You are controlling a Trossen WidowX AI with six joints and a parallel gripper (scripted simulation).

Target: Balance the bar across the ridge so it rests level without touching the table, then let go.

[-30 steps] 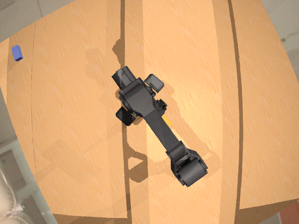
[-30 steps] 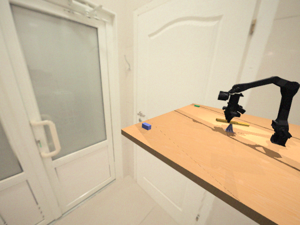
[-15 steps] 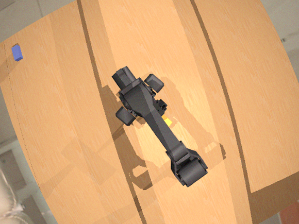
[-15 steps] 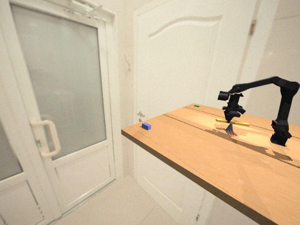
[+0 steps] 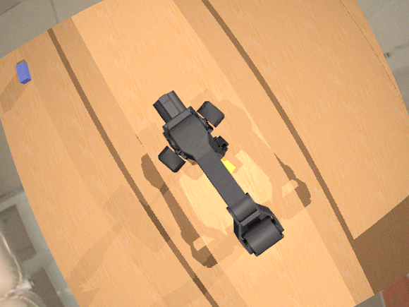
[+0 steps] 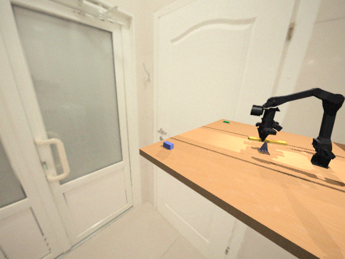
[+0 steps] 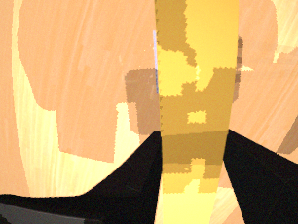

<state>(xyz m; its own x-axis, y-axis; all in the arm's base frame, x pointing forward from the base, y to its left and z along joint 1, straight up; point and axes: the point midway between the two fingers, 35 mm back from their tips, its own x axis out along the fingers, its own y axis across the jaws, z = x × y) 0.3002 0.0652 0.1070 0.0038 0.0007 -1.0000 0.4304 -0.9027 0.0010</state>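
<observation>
Now: gripper tip 3 cm past the yellow bar and 1 cm to the left of it. From my gripper tip the other things lie so: pale violet ridge block (3 cm behind, 1 cm to the right, 1 cm below); blue block (44 cm ahead, 43 cm to the left, 6 cm below); small green block (44 cm ahead, 57 cm to the right, 6 cm below).
</observation>
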